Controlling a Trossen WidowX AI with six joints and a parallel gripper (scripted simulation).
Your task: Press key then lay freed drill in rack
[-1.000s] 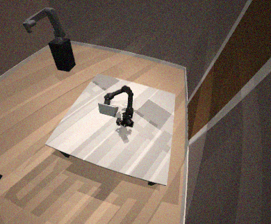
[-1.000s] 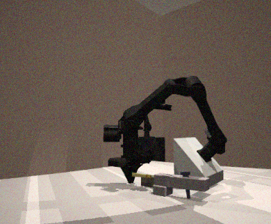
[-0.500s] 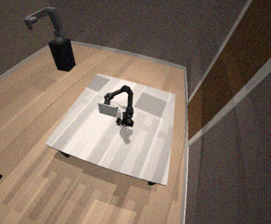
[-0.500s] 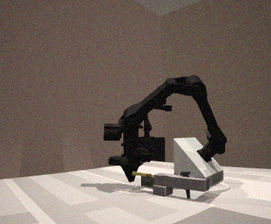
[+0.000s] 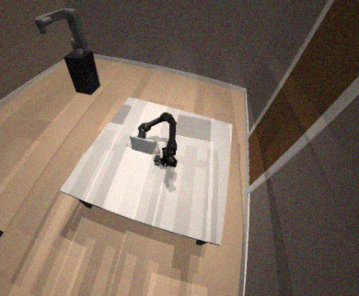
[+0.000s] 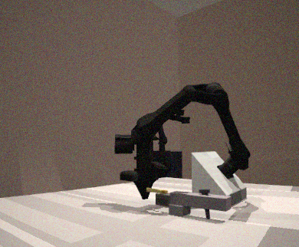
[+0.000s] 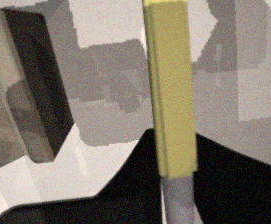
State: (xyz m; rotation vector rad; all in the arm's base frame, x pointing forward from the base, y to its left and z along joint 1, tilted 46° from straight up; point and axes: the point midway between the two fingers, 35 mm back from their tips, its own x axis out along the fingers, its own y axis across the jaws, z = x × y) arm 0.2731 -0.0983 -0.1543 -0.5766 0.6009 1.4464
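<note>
Right now my gripper tip is 40 mm to the right of the drill and 30 mm below it. Round my gripper tip: grey block: 200 mm to the left, 10 mm above; dark key: 10 mm ahead, 230 mm to the left, 20 mm above.
</note>
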